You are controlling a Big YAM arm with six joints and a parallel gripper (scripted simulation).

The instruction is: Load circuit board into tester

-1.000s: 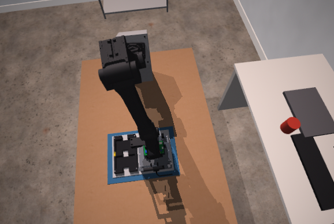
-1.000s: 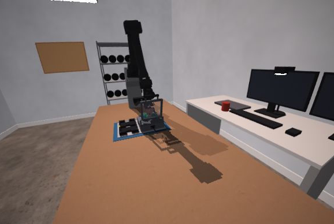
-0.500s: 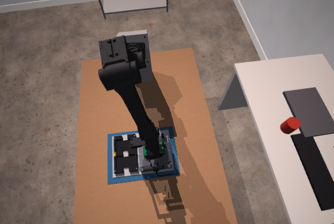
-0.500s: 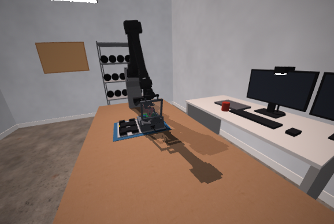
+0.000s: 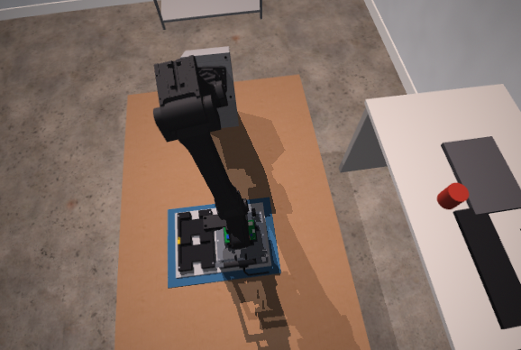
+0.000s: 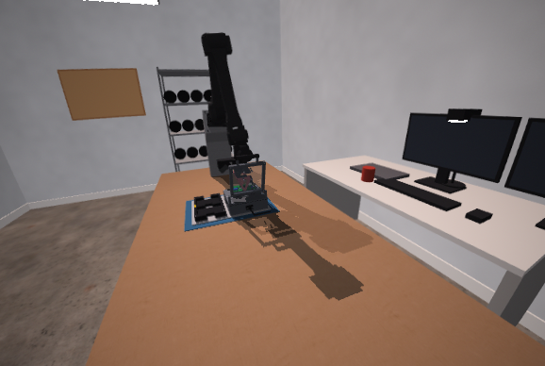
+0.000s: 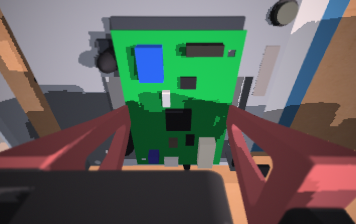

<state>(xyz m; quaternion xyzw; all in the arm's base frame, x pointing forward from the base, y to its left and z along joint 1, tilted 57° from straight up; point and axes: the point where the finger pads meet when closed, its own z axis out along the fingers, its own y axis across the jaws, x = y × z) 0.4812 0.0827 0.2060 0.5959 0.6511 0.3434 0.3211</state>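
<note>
Now: the green circuit board right at my hand. Round my hand: clear lid: 12 cm ahead, 2 cm to the left, 9 cm above.
</note>
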